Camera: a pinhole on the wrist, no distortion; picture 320 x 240 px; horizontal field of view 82.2 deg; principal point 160.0 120.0 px. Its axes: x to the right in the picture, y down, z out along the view. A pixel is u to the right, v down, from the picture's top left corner.
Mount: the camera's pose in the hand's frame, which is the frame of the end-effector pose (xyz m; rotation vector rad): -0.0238 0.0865 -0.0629 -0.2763 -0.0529 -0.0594
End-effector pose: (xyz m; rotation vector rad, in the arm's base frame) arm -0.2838 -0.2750 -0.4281 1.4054 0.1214 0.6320
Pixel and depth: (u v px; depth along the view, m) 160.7 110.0 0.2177
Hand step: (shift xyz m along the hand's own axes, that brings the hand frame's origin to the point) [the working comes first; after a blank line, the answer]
In the camera's frame: 0.0008 -0.0119 0.2177

-0.0333 0.1347 0.1495
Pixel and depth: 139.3 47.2 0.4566
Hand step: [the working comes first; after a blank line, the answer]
In the camera's frame: -0.0515 -0.1812 0.4566

-0.1072 0.0402 0.4218
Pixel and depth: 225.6 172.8 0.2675
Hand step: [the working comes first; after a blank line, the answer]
In the camera's frame: 0.0957 0.0770 0.2675

0.0649 0.2289 0.1790
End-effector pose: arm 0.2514 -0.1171 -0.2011 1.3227 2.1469 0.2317
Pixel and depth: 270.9 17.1 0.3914
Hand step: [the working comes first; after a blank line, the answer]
In the camera's frame: 0.2367 -0.2196 0.3914

0.1804 -0.0293 0.3869
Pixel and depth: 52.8 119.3 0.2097
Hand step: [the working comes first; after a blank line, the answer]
In the camera's frame: -0.1226 -0.0008 0.2097

-0.1553 0.1495 0.1314
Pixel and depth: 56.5 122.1 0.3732
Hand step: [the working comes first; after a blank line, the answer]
In the camera's frame: -0.2106 0.0043 0.3732

-0.2499 0.2037 0.2818
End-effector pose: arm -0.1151 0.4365 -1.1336 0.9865 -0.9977 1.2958
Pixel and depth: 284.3 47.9 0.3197
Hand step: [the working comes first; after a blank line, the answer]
In the camera's frame: 0.2167 -0.1257 0.3197

0.1698 0.0423 0.2914
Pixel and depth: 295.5 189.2 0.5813
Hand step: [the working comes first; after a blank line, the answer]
In the camera's frame: 0.4295 0.2193 0.5813

0.3932 0.4344 0.4620
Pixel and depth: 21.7 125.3 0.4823
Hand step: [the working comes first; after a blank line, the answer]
In the camera's frame: -0.3637 0.0139 0.4823

-0.4066 0.2507 0.3747
